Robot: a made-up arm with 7 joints. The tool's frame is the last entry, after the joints.
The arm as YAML. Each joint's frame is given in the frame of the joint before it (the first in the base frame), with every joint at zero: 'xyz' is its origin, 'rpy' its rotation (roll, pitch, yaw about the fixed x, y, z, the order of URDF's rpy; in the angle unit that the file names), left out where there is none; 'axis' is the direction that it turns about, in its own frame. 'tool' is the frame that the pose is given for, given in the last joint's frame.
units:
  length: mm
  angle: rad
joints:
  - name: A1
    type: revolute
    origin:
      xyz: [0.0, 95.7, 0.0]
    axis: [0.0, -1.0, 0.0]
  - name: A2
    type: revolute
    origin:
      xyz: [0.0, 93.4, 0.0]
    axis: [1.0, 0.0, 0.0]
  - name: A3
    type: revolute
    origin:
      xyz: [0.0, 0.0, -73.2]
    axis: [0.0, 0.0, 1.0]
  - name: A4
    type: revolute
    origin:
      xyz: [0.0, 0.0, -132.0]
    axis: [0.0, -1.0, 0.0]
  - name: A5
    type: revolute
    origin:
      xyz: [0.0, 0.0, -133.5]
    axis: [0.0, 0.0, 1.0]
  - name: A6
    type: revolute
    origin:
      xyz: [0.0, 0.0, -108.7]
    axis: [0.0, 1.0, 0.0]
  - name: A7
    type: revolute
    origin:
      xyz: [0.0, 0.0, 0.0]
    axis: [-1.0, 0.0, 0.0]
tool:
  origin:
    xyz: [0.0, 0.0, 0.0]
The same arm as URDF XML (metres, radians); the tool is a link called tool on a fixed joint. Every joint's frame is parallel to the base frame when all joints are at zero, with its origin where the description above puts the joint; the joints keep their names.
<robot name="arm">
<joint name="tool_joint" type="fixed"><parent link="link7"/><child link="tool"/><origin xyz="0 0 0"/></joint>
<joint name="A7" type="continuous"><parent link="link6"/><child link="link7"/><origin xyz="0 0 0"/><axis xyz="-1 0 0"/></joint>
<joint name="A6" type="continuous"><parent link="link5"/><child link="link6"/><origin xyz="0 0 -0.1087"/><axis xyz="0 1 0"/></joint>
<joint name="A5" type="continuous"><parent link="link4"/><child link="link5"/><origin xyz="0 0 -0.1335"/><axis xyz="0 0 1"/></joint>
<joint name="A4" type="continuous"><parent link="link3"/><child link="link4"/><origin xyz="0 0 -0.132"/><axis xyz="0 -1 0"/></joint>
<joint name="A3" type="continuous"><parent link="link2"/><child link="link3"/><origin xyz="0 0 -0.0732"/><axis xyz="0 0 1"/></joint>
<joint name="A2" type="continuous"><parent link="link1"/><child link="link2"/><origin xyz="0 0.0934 0"/><axis xyz="1 0 0"/></joint>
<joint name="A1" type="continuous"><parent link="base_link"/><child link="link1"/><origin xyz="0 0.0957 0"/><axis xyz="0 -1 0"/></joint>
<link name="base_link"/>
<link name="link1"/>
<link name="link2"/>
<link name="link3"/>
<link name="link4"/>
<link name="link5"/>
<link name="link6"/>
<link name="link7"/>
<link name="tool"/>
</robot>

